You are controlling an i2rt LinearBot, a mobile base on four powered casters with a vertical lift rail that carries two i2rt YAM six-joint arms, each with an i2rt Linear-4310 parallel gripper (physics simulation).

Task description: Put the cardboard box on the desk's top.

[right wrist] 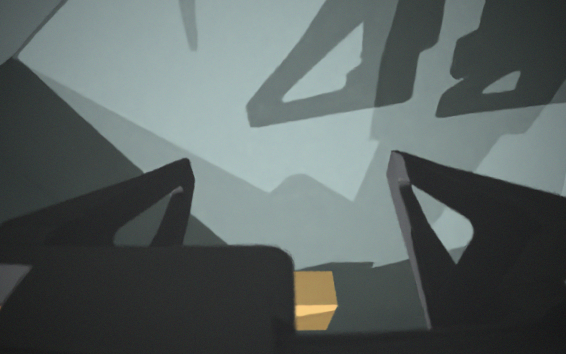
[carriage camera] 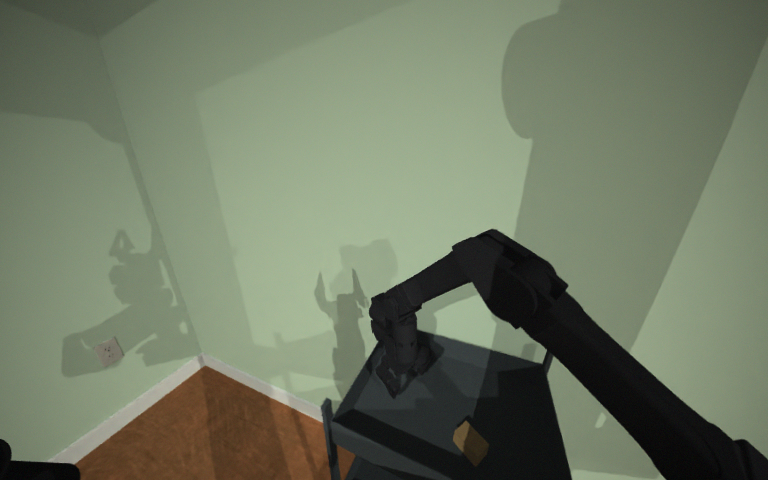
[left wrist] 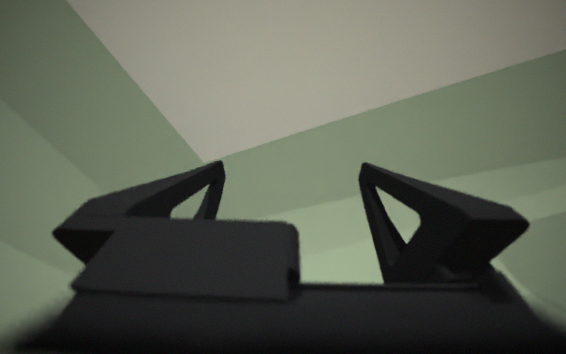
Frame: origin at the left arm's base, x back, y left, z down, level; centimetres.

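Seen in the pictures: left gripper, fingertip midpoint: [left wrist: 291, 169]; right gripper, fingertip midpoint: [right wrist: 289, 165] [carriage camera: 406, 384].
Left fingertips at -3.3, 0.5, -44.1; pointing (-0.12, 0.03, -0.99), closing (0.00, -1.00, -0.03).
A point is followed by its place in that frame, as x, y, z.
The small tan cardboard box [carriage camera: 470, 443] {-21.0, -52.5, 13.1} [right wrist: 315, 297] {-24.4, -51.5, 13.8} rests on the dark grey surface of a piece of furniture that looks like the desk [carriage camera: 521, 401] {-31.7, -69.4, 16.3} [right wrist: 150, 110] {-31.4, -34.2, 16.3}, near its front in the carriage view. In the right wrist view the box shows low in the middle, partly hidden by the gripper's body. My right gripper [carriage camera: 408, 380] {-34.4, -40.9, 13.5} [right wrist: 289, 165] {-34.4, -40.9, 13.5} is open and empty, pointing down above the far left part of that surface, beyond the box and apart from it. My left gripper [left wrist: 291, 169] {-3.3, 0.5, -44.1} is open and empty, facing the walls and ceiling.
Green walls [carriage camera: 351, 169] {-61.0, -26.0, -37.4} stand behind the furniture and meet in a corner at the left. Brown floor [carriage camera: 226, 430] {-64.3, 40.5, 82.5} with a white baseboard [carriage camera: 135, 411] {-70.2, 90.0, 79.0} lies left of it. A post [carriage camera: 329, 441] {-22.4, -23.7, 14.8} rises at the furniture's left edge. My right arm [carriage camera: 611, 362] {-9.4, -58.9, -21.1} crosses over its right side.
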